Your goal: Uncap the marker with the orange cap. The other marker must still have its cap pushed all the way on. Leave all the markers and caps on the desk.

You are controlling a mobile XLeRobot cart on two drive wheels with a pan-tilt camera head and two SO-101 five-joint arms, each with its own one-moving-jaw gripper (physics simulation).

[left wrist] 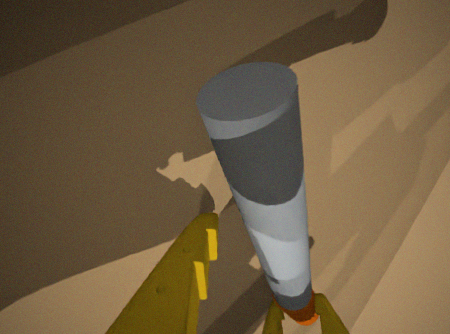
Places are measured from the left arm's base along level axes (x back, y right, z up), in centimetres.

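Where they show: left end effector, tool point: [217,229]; right end effector, tool point: [281,309].
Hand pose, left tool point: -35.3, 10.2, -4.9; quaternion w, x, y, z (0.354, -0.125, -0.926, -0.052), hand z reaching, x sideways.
Note:
Things, the pixels of their top centre, and the offset from my left tool point, as dx, dy, dz. Level surfaces: height alone.
- marker, middle of its top: [305,279] -1.9, +4.7, +1.3
- orange cap, middle of its top: [313,314] -2.5, +10.6, +1.4
- tan desk, its level: dz -0.6
The marker [272,220] with the orange cap [303,315] shows in the left wrist view. Its wide grey end points up toward the camera, and the pale grey body narrows down to the cap at the bottom right. Body and cap appear in line, with no gap visible. My right gripper [298,306] is shut on the orange cap, one jaw on each side. My left gripper [212,222] is open; one notched jaw shows to the left of the marker body, apart from it, and its other jaw is out of the picture. The other marker does not show.
The tan desk [400,200] lies below the marker and both grippers. Broad dark shadows cross it at the left and top, with fainter ones at the right.

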